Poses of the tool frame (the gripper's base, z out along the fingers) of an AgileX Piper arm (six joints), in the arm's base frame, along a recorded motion.
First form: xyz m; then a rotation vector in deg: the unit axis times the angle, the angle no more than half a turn.
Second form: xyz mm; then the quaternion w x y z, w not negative. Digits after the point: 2 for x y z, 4 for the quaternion.
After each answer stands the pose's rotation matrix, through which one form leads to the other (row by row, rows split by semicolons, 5 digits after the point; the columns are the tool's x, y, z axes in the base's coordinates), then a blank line. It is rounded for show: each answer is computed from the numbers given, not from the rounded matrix.
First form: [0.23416 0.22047 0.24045 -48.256 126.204 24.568]
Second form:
[234.16 220.47 240.45 0.3638 -0.3273 0.8560 0.1666]
-0.52102 -0.68160 0.51377; -0.43910 0.73021 0.52344; -0.73194 0.04713 -0.67974

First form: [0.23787 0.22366 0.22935 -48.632 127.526 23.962]
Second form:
[237.87 223.66 229.35 0.3537 -0.3283 0.8608 0.1617]
-0.53427 -0.67956 0.50275; -0.45072 0.73216 0.51067; -0.71513 0.04624 -0.69746

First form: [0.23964 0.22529 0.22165 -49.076 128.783 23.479]
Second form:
[239.64 225.29 221.65 0.3436 -0.3297 0.8651 0.1577]
-0.54647 -0.67876 0.49056; -0.46197 0.73290 0.49944; -0.69853 0.04631 -0.71408

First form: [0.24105 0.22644 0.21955 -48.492 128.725 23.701]
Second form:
[241.05 226.44 219.55 0.3454 -0.3260 0.8654 0.1593]
-0.54876 -0.67439 0.49402; -0.45422 0.73664 0.50105; -0.70182 0.05057 -0.71056

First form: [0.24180 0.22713 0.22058 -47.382 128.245 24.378]
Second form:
[241.80 227.13 220.58 0.3512 -0.3194 0.8646 0.1644]
-0.54918 -0.66786 0.50236; -0.43695 0.74188 0.50861; -0.71238 0.05981 -0.69924

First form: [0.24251 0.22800 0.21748 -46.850 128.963 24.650]
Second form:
[242.51 228.00 217.48 0.3469 -0.3152 0.8676 0.1658]
-0.56063 -0.66203 0.49741; -0.43191 0.74629 0.50646; -0.70650 0.06911 -0.70433

